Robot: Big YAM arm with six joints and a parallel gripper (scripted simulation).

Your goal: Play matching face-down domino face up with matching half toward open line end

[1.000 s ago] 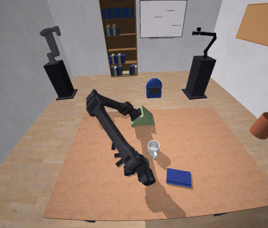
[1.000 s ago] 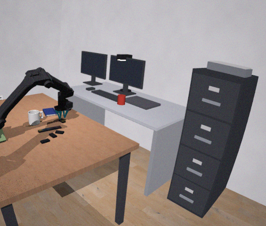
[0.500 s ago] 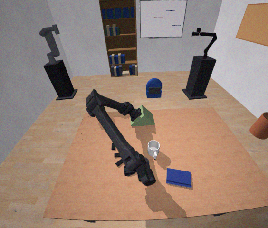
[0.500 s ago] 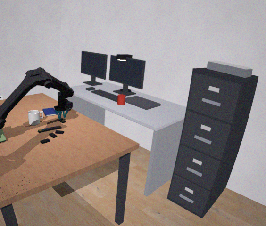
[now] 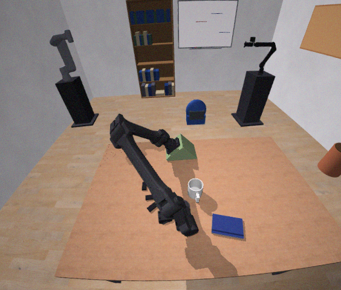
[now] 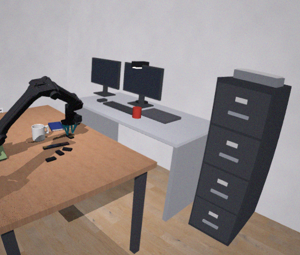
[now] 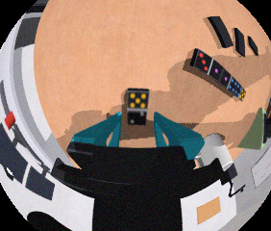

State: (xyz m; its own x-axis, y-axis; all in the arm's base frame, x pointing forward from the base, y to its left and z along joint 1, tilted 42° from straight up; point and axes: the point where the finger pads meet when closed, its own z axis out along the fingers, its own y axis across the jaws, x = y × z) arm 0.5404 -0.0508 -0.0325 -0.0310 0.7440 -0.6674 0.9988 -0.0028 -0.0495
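Right now the domino is 3 cm below my hand. Round my hand: blue book (22 cm to the left, 3 cm ahead, 2 cm below).
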